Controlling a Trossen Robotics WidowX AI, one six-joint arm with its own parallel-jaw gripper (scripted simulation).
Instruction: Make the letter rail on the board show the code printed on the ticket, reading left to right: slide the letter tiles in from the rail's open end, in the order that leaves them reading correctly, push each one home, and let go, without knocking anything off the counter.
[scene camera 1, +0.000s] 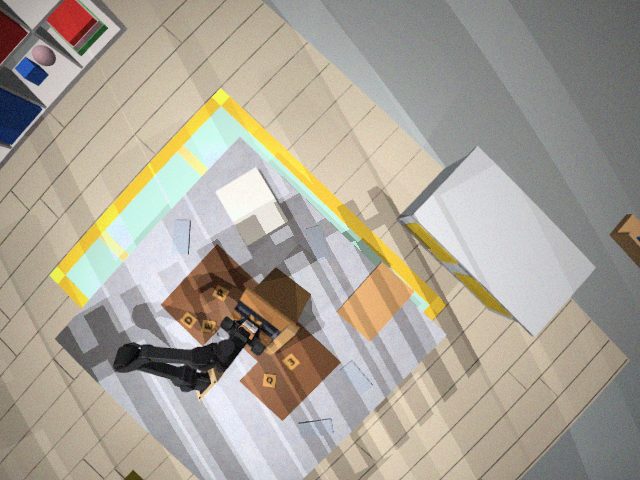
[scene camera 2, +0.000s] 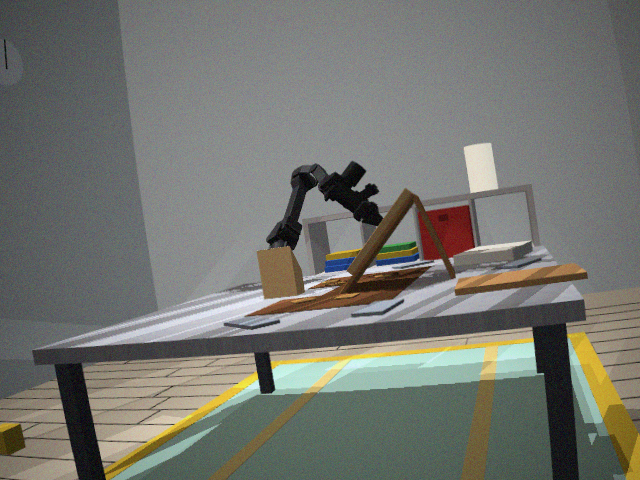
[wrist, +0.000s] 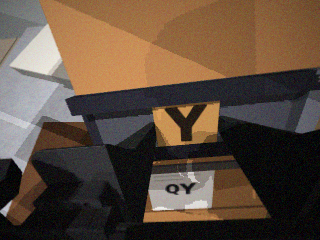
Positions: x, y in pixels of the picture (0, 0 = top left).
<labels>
My gripper shows in scene camera 1 (256, 319), in scene camera 2 (388, 227) and in the wrist view (185, 123). A white block shows in scene camera 1, in scene camera 2 (502, 252) and in the wrist view. An orange plank shows in scene camera 1 and in scene camera 2. The same spot on the white block: (wrist: 41, 59) is (scene camera 1: 235, 205). The same spot on the orange plank: (scene camera 2: 569, 272) is (scene camera 1: 405, 294).
</labels>
